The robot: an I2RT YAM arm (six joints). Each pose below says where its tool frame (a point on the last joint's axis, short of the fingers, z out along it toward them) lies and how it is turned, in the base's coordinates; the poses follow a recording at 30 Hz.
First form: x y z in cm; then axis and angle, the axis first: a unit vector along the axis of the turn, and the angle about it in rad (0 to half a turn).
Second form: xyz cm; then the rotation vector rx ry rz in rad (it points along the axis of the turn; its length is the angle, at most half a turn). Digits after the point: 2 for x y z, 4 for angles.
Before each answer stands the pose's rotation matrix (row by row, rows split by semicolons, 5 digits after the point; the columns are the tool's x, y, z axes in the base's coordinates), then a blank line. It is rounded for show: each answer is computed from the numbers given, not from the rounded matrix.
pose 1, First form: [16.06, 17.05, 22.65, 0.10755, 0.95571, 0.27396, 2.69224]
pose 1, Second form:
-0.87874 0.07637 0.47115; 0.31437 0.83536 0.45094; -0.35914 0.54438 -0.75807

[16.06, 17.05, 22.65, 0.2896, 2.5730, 0.7376]
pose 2, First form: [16.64, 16.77, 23.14, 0.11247, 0.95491, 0.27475, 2.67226]
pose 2, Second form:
-0.86794 0.07892 0.49036; 0.32745 0.83325 0.44549; -0.37344 0.54723 -0.74906

[16.64, 16.77, 23.14, 0.3006, 2.5518, 0.7342]
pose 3, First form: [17.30, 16.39, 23.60, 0.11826, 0.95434, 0.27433, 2.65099]
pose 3, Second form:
-0.85573 0.08315 0.51070; 0.34166 0.83204 0.43701; -0.38859 0.54844 -0.74041

[17.30, 16.39, 23.60, 0.3135, 2.5299, 0.7272]
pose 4, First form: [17.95, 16.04, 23.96, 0.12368, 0.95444, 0.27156, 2.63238]
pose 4, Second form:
-0.84448 0.08873 0.52819; 0.35350 0.83321 0.42520; -0.40237 0.54579 -0.73499

[17.95, 16.04, 23.96, 0.3256, 2.5125, 0.7149]
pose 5, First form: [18.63, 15.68, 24.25, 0.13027, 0.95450, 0.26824, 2.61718]
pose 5, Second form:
-0.83396 0.09767 0.54312; 0.36629 0.83410 0.41244; -0.41273 0.54289 -0.73138

[18.63, 15.68, 24.25, 0.3409, 2.4981, 0.7020]
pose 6, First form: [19.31, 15.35, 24.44, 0.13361, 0.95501, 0.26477, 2.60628]
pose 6, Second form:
-0.82690 0.10229 0.55296; 0.37241 0.83639 0.40219; -0.42136 0.53850 -0.72971

[19.31, 15.35, 24.44, 0.3482, 2.4890, 0.6901]
